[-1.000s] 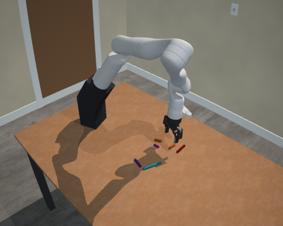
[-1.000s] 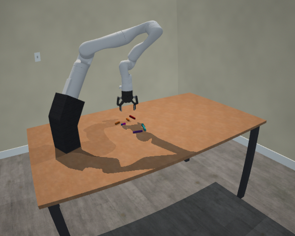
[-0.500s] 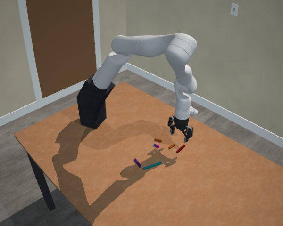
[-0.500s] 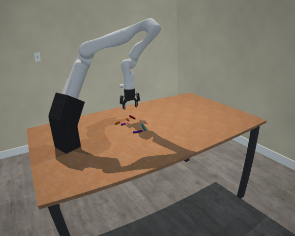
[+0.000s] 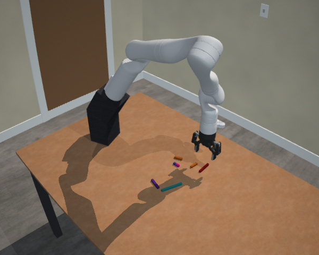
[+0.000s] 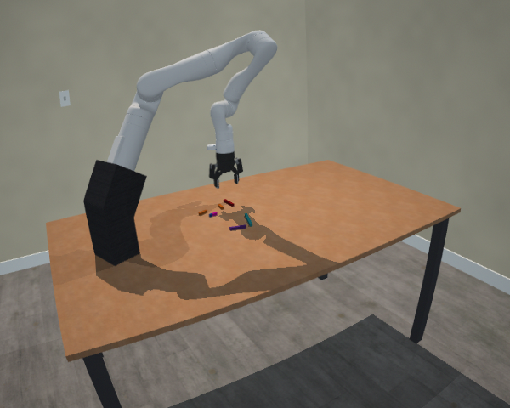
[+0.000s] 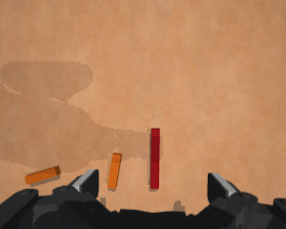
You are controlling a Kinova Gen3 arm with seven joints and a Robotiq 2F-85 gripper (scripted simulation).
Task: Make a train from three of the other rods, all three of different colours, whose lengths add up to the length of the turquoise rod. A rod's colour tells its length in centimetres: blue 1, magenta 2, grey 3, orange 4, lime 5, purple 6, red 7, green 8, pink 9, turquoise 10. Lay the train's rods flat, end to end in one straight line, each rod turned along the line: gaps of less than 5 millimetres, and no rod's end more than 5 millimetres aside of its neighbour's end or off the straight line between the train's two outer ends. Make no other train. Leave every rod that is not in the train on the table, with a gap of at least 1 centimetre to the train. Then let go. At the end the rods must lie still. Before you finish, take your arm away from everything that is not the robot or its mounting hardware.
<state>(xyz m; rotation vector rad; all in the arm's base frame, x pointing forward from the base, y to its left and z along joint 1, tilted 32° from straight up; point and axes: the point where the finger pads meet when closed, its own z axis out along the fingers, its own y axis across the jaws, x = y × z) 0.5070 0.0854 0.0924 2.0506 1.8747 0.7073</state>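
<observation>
Now: the red rod 80 mm below my hand. Also, from my hand: turquoise rod: 200 mm to the right, 80 mm below, 40 mm behind; magenta rod: 110 mm behind, 80 mm below, 60 mm to the right; blue rod: 130 mm behind, 80 mm below, 60 mm to the right.
</observation>
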